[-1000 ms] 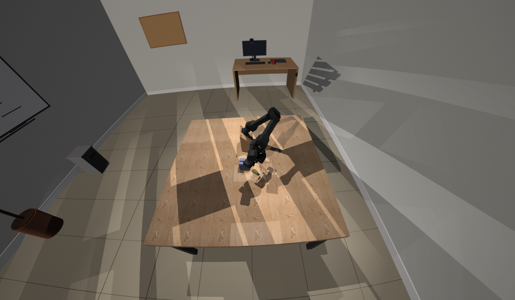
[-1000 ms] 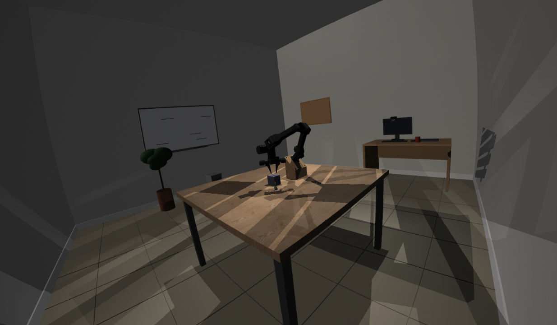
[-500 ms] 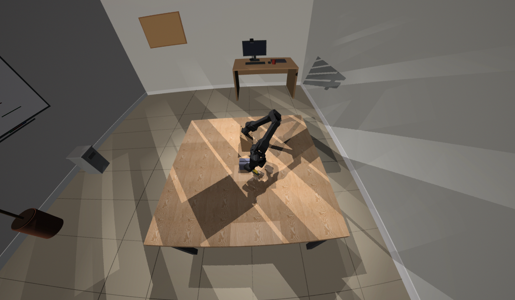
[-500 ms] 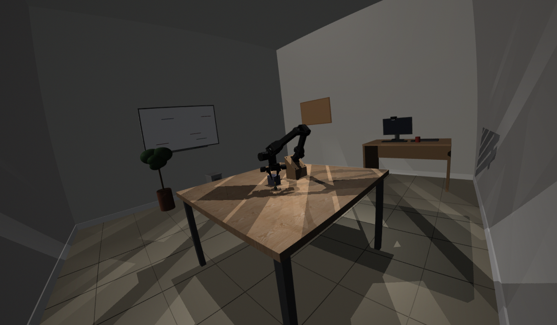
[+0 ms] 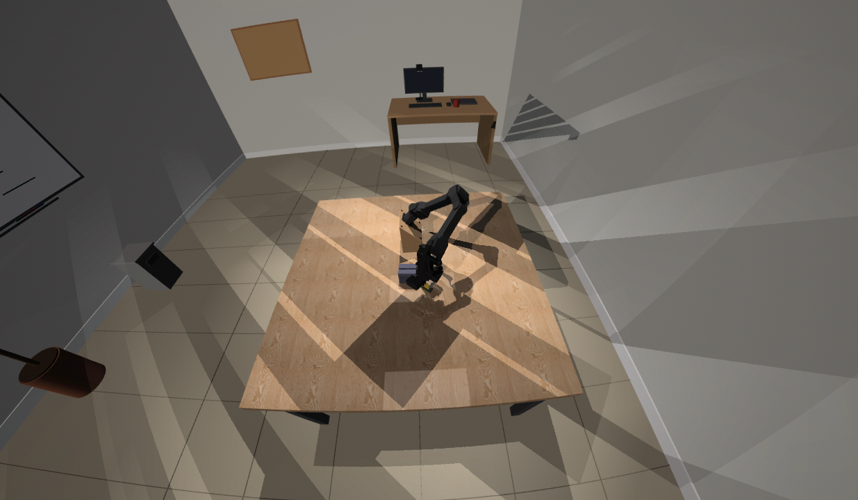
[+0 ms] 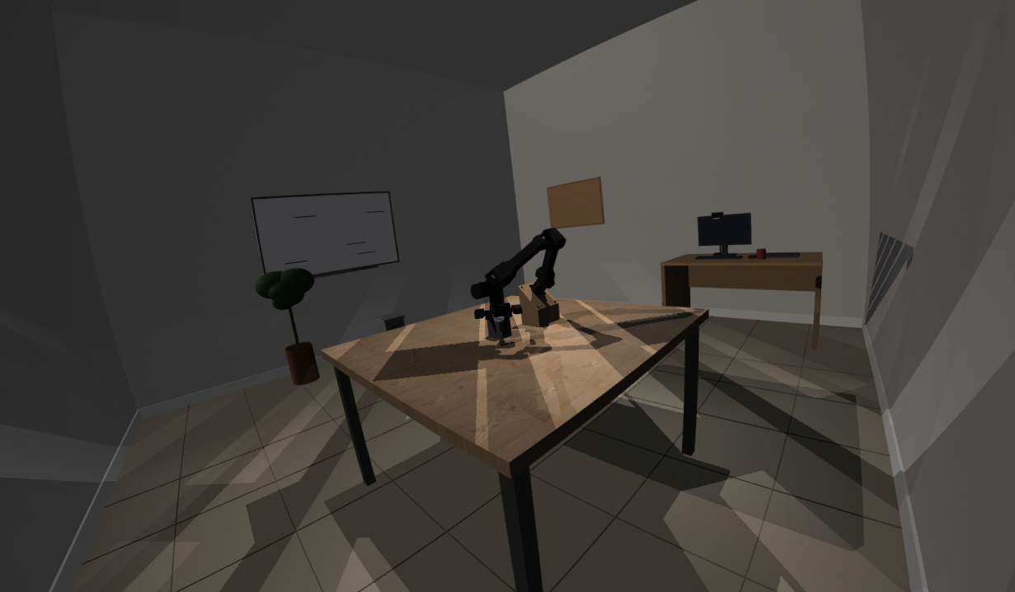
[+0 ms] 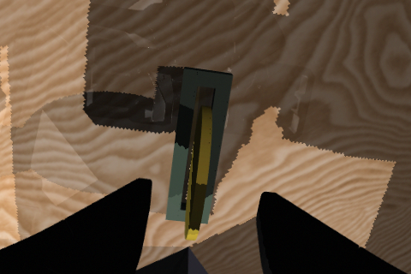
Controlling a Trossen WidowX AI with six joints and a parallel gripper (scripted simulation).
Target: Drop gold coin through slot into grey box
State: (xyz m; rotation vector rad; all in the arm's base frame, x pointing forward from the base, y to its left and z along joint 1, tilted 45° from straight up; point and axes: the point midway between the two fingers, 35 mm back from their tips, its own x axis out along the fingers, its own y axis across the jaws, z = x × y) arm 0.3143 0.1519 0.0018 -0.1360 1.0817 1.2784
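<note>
The gold coin lies 2 cm below my gripper tip.
</note>
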